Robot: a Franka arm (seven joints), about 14 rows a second.
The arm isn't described. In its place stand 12 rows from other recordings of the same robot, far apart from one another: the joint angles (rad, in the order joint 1, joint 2, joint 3, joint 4, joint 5, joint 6, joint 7), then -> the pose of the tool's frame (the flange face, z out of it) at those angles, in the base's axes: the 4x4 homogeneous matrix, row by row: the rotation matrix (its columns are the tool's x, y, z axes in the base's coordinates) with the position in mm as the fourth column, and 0 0 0 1 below.
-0.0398 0.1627 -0.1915 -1.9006 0.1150 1.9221 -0.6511 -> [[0.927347, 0.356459, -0.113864, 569.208], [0.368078, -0.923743, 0.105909, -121.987], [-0.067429, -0.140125, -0.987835, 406.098], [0, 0, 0, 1]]
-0.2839 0.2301 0.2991 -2.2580 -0.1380 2.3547 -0.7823 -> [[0.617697, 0.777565, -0.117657, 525.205], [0.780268, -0.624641, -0.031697, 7.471], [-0.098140, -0.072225, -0.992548, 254.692], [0, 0, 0, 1]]
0.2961 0.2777 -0.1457 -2.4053 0.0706 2.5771 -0.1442 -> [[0.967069, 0.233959, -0.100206, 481.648], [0.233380, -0.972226, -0.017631, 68.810], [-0.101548, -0.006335, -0.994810, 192.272], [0, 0, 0, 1]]
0.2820 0.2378 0.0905 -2.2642 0.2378 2.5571 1.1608 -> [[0.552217, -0.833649, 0.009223, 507.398], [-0.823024, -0.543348, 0.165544, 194.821], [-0.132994, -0.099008, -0.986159, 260.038], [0, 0, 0, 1]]
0.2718 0.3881 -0.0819 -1.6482 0.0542 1.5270 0.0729 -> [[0.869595, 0.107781, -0.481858, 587.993], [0.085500, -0.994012, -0.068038, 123.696], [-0.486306, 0.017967, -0.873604, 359.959], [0, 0, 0, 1]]
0.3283 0.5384 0.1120 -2.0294 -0.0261 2.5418 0.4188 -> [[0.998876, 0.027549, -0.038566, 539.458], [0.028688, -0.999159, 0.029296, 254.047], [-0.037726, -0.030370, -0.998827, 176.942], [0, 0, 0, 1]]
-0.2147 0.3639 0.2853 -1.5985 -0.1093 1.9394 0.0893 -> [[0.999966, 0.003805, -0.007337, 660.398], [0.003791, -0.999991, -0.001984, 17.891], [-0.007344, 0.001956, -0.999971, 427.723], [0, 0, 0, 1]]
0.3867 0.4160 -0.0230 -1.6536 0.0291 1.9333 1.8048 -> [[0.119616, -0.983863, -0.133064, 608.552], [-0.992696, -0.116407, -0.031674, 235.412], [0.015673, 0.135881, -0.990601, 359.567], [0, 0, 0, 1]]
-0.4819 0.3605 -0.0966 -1.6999 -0.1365 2.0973 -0.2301 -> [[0.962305, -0.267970, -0.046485, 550.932], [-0.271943, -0.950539, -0.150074, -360.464], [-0.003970, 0.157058, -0.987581, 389.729], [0, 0, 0, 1]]
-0.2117 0.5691 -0.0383 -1.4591 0.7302 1.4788 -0.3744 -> [[0.962558, -0.125219, -0.240422, 652.030], [0.094623, -0.675920, 0.730875, -83.202], [-0.254025, -0.726259, -0.638764, 346.827], [0, 0, 0, 1]]
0.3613 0.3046 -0.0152 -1.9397 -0.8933 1.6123 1.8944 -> [[0.399192, -0.914077, -0.071479, 551.106], [-0.494856, -0.149168, -0.856076, 113.598], [0.771857, 0.377111, -0.511883, 326.867], [0, 0, 0, 1]]
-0.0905 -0.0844 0.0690 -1.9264 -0.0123 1.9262 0.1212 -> [[0.986796, -0.138768, 0.083524, 544.239], [-0.137640, -0.990297, -0.019143, -11.536], [0.085370, 0.007394, -0.996322, 532.122], [0, 0, 0, 1]]
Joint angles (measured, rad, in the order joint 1, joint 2, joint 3, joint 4, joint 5, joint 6, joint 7), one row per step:
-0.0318, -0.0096, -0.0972, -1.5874, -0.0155, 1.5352, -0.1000
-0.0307, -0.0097, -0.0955, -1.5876, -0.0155, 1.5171, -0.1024
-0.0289, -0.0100, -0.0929, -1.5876, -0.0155, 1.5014, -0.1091
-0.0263, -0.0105, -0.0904, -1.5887, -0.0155, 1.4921, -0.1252
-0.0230, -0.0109, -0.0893, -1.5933, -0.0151, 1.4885, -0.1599
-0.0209, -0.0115, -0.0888, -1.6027, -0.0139, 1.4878, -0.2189
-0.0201, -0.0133, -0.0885, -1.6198, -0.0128, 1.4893, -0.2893
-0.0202, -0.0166, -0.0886, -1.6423, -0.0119, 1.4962, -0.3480
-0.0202, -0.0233, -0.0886, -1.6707, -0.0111, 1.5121, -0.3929
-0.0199, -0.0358, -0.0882, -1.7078, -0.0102, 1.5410, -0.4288
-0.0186, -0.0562, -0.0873, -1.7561, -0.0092, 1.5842, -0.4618
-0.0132, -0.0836, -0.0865, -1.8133, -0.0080, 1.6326, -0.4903
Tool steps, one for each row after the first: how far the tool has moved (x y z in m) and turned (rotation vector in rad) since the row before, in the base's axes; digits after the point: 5 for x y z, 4 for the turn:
-0.00184, 0.00176, -0.00153, 0.0024, 0.0181, 0.0049
-0.00154, 0.00259, -0.00110, 0.0024, 0.0153, 0.0109
-0.00089, 0.00288, -0.00097, 0.0025, 0.0099, 0.0210
-0.00040, 0.00248, -0.00219, 0.0045, 0.0078, 0.0389
-0.00043, 0.00159, -0.00408, 0.0082, 0.0094, 0.0613
-0.00099, 0.00080, -0.00682, 0.0106, 0.0136, 0.0711
-0.00123, 0.00007, -0.00810, 0.0098, 0.0120, 0.0581
-0.00156, 0.00014, -0.00836, 0.0080, 0.0054, 0.0447
-0.00224, 0.00051, -0.00839, 0.0063, -0.0047, 0.0365
-0.00353, 0.00136, -0.00843, 0.0052, -0.0157, 0.0353
-0.00547, 0.00362, -0.00867, 0.0047, -0.0190, 0.0348

